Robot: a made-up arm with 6 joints. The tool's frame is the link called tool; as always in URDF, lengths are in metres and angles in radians. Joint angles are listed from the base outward.
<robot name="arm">
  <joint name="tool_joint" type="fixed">
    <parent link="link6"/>
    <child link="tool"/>
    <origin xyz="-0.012 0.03 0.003" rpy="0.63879 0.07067 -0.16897"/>
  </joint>
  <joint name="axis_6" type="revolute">
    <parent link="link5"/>
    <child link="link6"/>
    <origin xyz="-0.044 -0.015 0.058" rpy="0 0 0"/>
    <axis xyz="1 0 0"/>
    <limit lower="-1" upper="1.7"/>
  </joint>
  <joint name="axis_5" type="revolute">
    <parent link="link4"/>
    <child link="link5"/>
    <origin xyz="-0.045 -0.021 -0.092" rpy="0 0 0"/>
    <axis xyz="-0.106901 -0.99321 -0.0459"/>
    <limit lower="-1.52" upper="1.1"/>
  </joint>
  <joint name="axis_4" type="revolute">
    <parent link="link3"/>
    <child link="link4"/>
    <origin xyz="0.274 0.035 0.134" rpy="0 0 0"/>
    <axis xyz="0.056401 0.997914 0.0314"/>
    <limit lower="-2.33" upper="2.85"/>
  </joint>
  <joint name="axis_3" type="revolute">
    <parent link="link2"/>
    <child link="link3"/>
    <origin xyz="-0.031 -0.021 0.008" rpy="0 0 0"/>
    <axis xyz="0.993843 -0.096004 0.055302"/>
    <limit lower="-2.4" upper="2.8"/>
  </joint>
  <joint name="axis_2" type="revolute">
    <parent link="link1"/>
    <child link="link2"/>
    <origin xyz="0.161 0.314 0.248" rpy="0 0 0"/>
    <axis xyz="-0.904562 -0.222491 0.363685"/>
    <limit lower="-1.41" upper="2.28"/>
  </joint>
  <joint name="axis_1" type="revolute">
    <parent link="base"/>
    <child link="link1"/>
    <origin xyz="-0.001 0.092 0.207" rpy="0 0 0"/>
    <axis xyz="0 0 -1"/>
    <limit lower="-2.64" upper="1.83"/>
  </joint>
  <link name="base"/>
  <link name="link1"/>
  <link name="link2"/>
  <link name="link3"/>
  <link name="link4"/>
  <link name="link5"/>
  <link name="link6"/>
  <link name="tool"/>
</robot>
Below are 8 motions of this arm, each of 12 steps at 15 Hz.
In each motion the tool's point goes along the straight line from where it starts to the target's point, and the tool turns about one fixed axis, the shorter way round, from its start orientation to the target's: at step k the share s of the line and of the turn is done. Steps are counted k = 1, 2, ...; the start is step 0. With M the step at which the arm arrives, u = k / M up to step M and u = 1 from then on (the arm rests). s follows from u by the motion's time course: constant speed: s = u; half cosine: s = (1 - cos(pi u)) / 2; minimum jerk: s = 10 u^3 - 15 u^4 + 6 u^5.
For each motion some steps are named. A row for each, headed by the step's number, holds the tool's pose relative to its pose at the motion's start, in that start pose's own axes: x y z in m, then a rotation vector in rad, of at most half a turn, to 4 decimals.
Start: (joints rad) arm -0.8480 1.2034 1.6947 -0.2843 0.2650 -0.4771
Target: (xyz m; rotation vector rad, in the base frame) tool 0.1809 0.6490 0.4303 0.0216 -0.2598 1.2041
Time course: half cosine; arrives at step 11
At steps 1, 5, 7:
1: 0.0034 -0.0058 0.0003 -0.0185 0.0067 0.0035
5: 0.0712 -0.1220 0.0058 -0.3917 0.1429 0.0734
7: 0.1175 -0.2013 0.0096 -0.6463 0.2358 0.1211

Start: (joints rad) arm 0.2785 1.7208 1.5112 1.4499 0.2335 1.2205
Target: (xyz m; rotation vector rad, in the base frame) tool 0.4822 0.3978 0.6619 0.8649 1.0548 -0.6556
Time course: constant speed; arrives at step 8
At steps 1, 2, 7, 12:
1: 0.0039 0.0026 0.0123 -0.0401 -0.0290 0.0353
2: 0.0079 0.0052 0.0246 -0.0802 -0.0581 0.0707
7: 0.0276 0.0181 0.0863 -0.2806 -0.2033 0.2474
12: 0.0315 0.0207 0.0986 -0.3206 -0.2324 0.2827

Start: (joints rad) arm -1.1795 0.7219 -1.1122 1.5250 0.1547 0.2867
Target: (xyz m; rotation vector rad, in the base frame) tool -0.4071 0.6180 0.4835 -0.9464 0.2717 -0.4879
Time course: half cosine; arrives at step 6
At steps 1, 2, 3, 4, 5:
1: 0.0005 -0.0017 0.0035 -0.0314 0.0315 -0.0062
2: 0.0017 -0.0065 0.0129 -0.1170 0.1175 -0.0233
3: 0.0035 -0.0130 0.0258 -0.2341 0.2350 -0.0466
4: 0.0052 -0.0195 0.0388 -0.3511 0.3525 -0.0698
5: 0.0065 -0.0243 0.0482 -0.4368 0.4385 -0.0869

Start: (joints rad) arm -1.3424 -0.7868 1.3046 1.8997 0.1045 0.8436
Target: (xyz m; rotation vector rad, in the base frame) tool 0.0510 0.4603 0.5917 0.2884 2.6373 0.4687
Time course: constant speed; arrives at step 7
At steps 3, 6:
3: 0.0625 0.0300 -0.0957 -0.1356 -0.3759 -0.0351
6: 0.1249 0.0600 -0.1915 -0.2713 -0.7518 -0.0702

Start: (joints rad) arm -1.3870 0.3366 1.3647 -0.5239 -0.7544 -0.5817
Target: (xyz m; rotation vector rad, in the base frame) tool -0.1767 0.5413 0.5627 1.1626 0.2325 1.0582
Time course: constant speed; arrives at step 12
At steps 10, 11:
10: 0.0401 -0.0122 0.0103 -0.1197 -0.6324 0.0388
11: 0.0442 -0.0134 0.0114 -0.1317 -0.6956 0.0427

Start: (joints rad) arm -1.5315 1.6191 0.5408 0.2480 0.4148 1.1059
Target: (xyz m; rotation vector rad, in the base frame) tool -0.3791 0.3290 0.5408 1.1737 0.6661 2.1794
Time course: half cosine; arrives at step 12
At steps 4, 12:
4: -0.0059 -0.0166 0.0199 0.0331 -0.1248 0.1349
12: -0.0236 -0.0665 0.0795 0.1326 -0.4991 0.5395

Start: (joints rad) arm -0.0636 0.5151 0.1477 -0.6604 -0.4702 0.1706
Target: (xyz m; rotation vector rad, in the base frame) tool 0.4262 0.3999 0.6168 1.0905 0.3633 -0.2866
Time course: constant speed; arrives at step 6
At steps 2, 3, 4, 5, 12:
2: 0.0354 -0.0296 0.0297 0.1916 0.0936 -0.2109
3: 0.0531 -0.0444 0.0446 0.2874 0.1403 -0.3163
4: 0.0708 -0.0592 0.0594 0.3832 0.1871 -0.4218
5: 0.0884 -0.0741 0.0743 0.4790 0.2339 -0.5272
12: 0.1061 -0.0889 0.0892 0.5748 0.2807 -0.6327

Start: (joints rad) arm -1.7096 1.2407 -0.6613 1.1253 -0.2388 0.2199
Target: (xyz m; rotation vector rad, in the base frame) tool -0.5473 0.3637 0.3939 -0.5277 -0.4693 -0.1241
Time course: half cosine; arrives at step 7
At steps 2, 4, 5, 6, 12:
2: 0.0168 0.0117 -0.0026 -0.0238 0.0387 -0.1144
4: 0.0544 0.0381 -0.0084 -0.0772 0.1256 -0.3714
5: 0.0722 0.0505 -0.0112 -0.1025 0.1668 -0.4931
6: 0.0846 0.0592 -0.0131 -0.1200 0.1953 -0.5774
12: 0.0890 0.0622 -0.0138 -0.1263 0.2054 -0.6075

